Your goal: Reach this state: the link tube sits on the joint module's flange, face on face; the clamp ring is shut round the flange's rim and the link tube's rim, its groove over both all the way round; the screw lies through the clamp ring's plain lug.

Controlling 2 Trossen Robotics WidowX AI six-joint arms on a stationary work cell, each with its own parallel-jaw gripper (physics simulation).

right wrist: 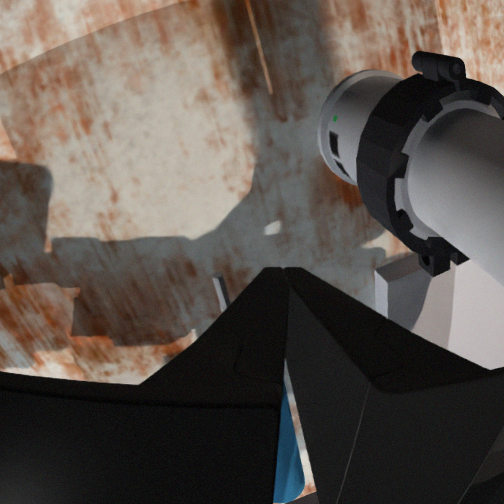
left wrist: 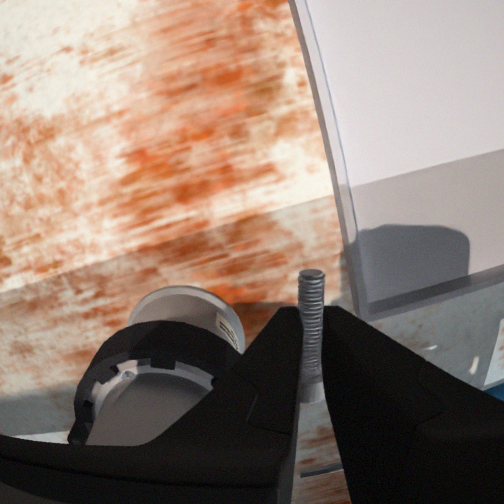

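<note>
In the left wrist view my left gripper (left wrist: 311,320) is shut on the grey threaded screw (left wrist: 311,330), which stands upright between the fingers with its tip above them. Below and to the left is the black clamp ring (left wrist: 145,365) around the grey tube assembly (left wrist: 190,312). In the right wrist view my right gripper (right wrist: 285,280) is shut and empty. Up to its right the clamp ring (right wrist: 400,165) sits closed around the joint between the joint module (right wrist: 350,130) and the link tube (right wrist: 460,170). A lug (right wrist: 437,65) sticks out at the ring's top, another lug (right wrist: 435,257) at its bottom.
A grey-white wall panel (left wrist: 415,150) with a clear curved edge stands at the right of the left wrist view. A pale block (right wrist: 440,305) lies under the tube in the right wrist view. A blue object (right wrist: 287,450) shows behind the right fingers. The surface is rust-stained.
</note>
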